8 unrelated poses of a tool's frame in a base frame.
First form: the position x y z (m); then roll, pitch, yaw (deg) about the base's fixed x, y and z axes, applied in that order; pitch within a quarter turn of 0, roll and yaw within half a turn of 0.
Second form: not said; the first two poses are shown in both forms.
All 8 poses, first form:
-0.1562, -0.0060, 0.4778, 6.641, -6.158, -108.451
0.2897, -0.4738, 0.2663, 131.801, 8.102, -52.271
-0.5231, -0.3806, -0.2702, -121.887, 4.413, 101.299
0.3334, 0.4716, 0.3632, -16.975, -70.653, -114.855
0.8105, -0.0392, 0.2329, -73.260, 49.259, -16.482
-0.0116, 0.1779, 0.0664, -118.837, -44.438, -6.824
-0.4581, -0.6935, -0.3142, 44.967, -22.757, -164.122
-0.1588, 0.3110, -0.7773, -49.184, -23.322, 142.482
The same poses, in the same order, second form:
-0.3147, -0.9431, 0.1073, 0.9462, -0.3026, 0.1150, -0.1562, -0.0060, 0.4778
0.6058, -0.7830, -0.1409, -0.4629, -0.4910, 0.7380, 0.2897, -0.4738, 0.2663
-0.1953, 0.9777, -0.0769, 0.5308, 0.0394, -0.8466, -0.5231, -0.3806, -0.2702
-0.1392, -0.3006, 0.9435, 0.7521, -0.6520, -0.0967, 0.3334, 0.4716, 0.3632
0.6258, -0.1852, -0.7577, -0.6140, 0.4820, -0.6250, 0.8105, -0.0392, 0.2329
0.7090, -0.0848, 0.7001, 0.5517, -0.5518, -0.6255, -0.0116, 0.1779, 0.0664
-0.8870, -0.2523, 0.3868, 0.4565, -0.6057, 0.6517, -0.4581, -0.6935, -0.3142
-0.7284, 0.5593, 0.3959, -0.6357, -0.3360, -0.6950, -0.1588, 0.3110, -0.7773

